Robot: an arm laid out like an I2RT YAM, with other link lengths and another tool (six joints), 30 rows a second.
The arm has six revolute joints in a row. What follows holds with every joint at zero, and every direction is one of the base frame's. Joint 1 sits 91.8 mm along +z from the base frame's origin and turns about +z. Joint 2 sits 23.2 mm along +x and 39.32 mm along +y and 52.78 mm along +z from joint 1 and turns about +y. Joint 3 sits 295.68 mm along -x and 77.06 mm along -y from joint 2 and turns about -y. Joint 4 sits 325.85 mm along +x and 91.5 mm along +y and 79.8 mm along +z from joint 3 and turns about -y. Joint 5 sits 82.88 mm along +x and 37.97 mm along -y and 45.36 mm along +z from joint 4 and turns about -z. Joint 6 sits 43.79 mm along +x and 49.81 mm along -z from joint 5 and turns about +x. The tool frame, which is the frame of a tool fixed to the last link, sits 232 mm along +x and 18 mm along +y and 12 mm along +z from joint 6; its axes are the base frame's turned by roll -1.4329, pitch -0.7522 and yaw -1.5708 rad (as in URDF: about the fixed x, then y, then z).
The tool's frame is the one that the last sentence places.
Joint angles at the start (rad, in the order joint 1, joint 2, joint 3, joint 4, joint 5, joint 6):
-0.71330 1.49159 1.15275 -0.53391 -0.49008 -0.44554
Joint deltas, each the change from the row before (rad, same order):
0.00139 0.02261 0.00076 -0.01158 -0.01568 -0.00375
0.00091 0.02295 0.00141 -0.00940 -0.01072 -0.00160
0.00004 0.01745 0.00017 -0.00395 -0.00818 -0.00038
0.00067 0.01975 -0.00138 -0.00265 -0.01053 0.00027
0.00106 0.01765 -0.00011 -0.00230 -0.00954 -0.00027
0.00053 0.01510 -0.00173 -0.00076 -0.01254 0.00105
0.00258 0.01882 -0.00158 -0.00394 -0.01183 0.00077
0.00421 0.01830 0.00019 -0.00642 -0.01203 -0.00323
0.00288 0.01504 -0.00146 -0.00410 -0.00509 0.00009
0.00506 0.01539 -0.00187 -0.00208 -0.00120 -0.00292
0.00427 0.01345 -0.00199 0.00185 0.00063 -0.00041
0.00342 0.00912 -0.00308 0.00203 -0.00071 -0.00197
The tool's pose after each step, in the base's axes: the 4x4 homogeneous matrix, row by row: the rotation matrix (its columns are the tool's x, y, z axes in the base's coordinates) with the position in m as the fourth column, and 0 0 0 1 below. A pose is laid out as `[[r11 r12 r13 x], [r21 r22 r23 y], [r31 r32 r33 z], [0 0 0 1]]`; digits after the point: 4 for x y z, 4 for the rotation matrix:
[[0.4312 -0.4324 0.7919 0.5125], [-0.7891 -0.6063 0.0986 -0.2202], [0.4375 -0.6674 -0.6026 0.1516], [0 0 0 1]]
[[0.4454 -0.4392 0.7802 0.5121], [-0.7962 -0.5929 0.1208 -0.2159], [0.4095 -0.6750 -0.6138 0.1402], [0 0 0 1]]
[[0.4542 -0.4442 0.7723 0.5120], [-0.8013 -0.5825 0.1362 -0.2133], [0.3893 -0.6807 -0.6205 0.1318], [0 0 0 1]]
[[0.4640 -0.4490 0.7636 0.5119], [-0.8068 -0.5701 0.1551 -0.2096], [0.3657 -0.6881 -0.6268 0.1221], [0 0 0 1]]
[[0.4728 -0.4522 0.7563 0.5120], [-0.8105 -0.5599 0.1719 -0.2061], [0.3457 -0.6943 -0.6313 0.1141], [0 0 0 1]]
[[0.4802 -0.4532 0.7510 0.5122], [-0.8142 -0.5487 0.1895 -0.2022], [0.3262 -0.7025 -0.6325 0.1073], [0 0 0 1]]
[[0.4906 -0.4573 0.7418 0.5118], [-0.8179 -0.5354 0.2109 -0.1967], [0.3007 -0.7101 -0.6367 0.0983], [0 0 0 1]]
[[0.5041 -0.4588 0.7317 0.5116], [-0.8179 -0.5256 0.2339 -0.1902], [0.2773 -0.7164 -0.6403 0.0902], [0 0 0 1]]
[[0.5118 -0.4653 0.7221 0.5107], [-0.8197 -0.5160 0.2485 -0.1860], [0.2570 -0.7192 -0.6456 0.0823], [0 0 0 1]]
[[0.5216 -0.4711 0.7113 0.5099], [-0.8186 -0.5115 0.2614 -0.1817], [0.2407 -0.7186 -0.6524 0.0739], [0 0 0 1]]
[[0.5276 -0.4767 0.7031 0.5097], [-0.8182 -0.5078 0.2697 -0.1788], [0.2285 -0.7176 -0.6579 0.0666], [0 0 0 1]]
[[0.5335 -0.4791 0.6971 0.5093], [-0.8167 -0.5062 0.2771 -0.1761], [0.2201 -0.7171 -0.6613 0.0612], [0 0 0 1]]

